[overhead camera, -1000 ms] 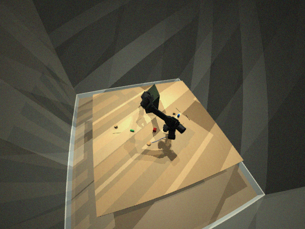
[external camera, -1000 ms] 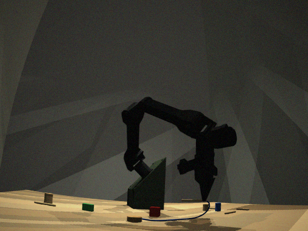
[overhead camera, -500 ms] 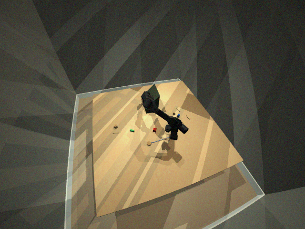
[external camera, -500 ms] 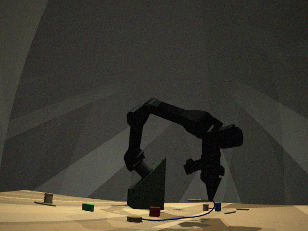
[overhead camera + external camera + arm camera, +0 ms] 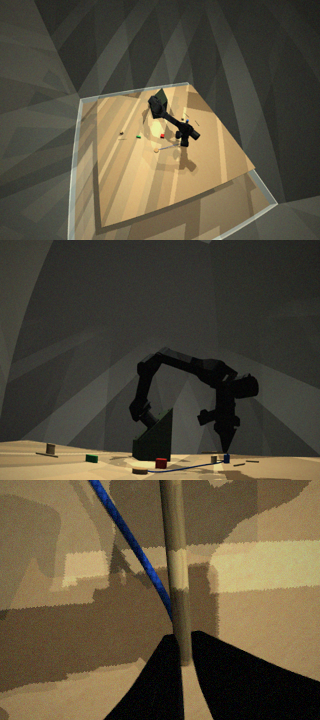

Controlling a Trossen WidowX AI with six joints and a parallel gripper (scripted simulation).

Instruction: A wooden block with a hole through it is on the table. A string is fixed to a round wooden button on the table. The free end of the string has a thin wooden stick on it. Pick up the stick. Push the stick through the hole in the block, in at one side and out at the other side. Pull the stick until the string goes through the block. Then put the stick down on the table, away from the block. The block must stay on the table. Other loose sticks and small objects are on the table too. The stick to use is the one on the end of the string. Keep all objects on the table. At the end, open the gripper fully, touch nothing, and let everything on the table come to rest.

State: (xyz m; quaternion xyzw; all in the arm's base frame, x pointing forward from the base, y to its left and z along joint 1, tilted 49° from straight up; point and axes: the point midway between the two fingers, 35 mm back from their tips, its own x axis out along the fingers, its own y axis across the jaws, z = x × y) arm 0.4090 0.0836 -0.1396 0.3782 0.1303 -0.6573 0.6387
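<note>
The red block lies 11 cm behind my gripper tip, 17 cm to the right of it and 4 cm below it. Round my gripper tip: thin stick 1 cm to the right; then blue block 26 cm behind, 13 cm to the left, 4 cm below; then round wooden button 3 cm ahead, 24 cm to the right, 5 cm below.
</note>
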